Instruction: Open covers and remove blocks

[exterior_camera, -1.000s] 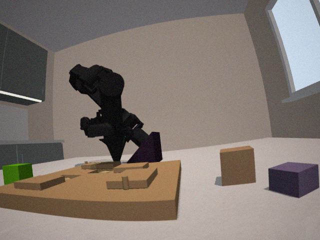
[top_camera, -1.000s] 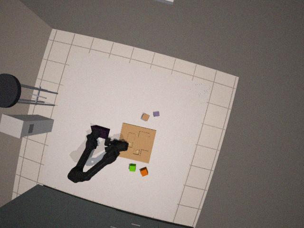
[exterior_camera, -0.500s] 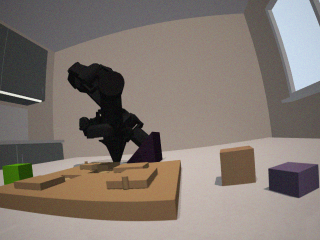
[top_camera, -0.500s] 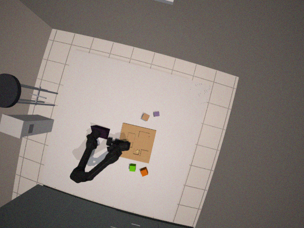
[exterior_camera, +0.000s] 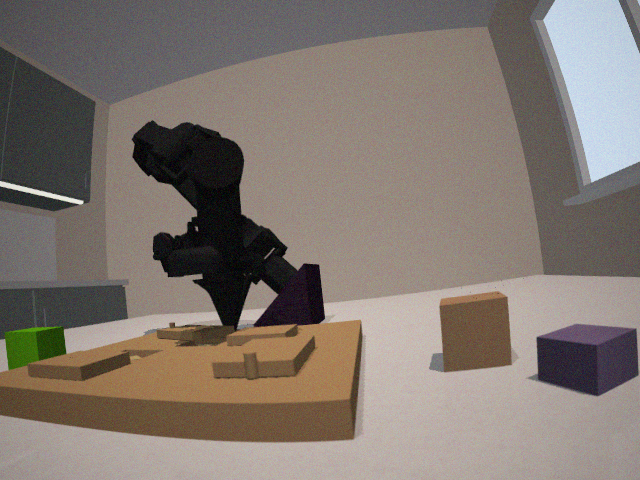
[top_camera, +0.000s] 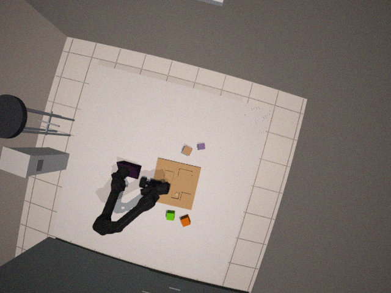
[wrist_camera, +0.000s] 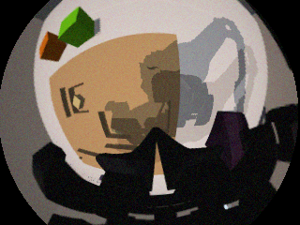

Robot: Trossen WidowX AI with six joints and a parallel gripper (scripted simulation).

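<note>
Now: the tan puzzle board 110 mm ahead of my gripper tip and 10 mm to the left of it. Also, from my gripper tip: orange block: 240 mm to the right, 220 mm ahead; then brown block: 240 mm to the left, 170 mm ahead; then green block: 210 mm to the right, 110 mm ahead.
</note>
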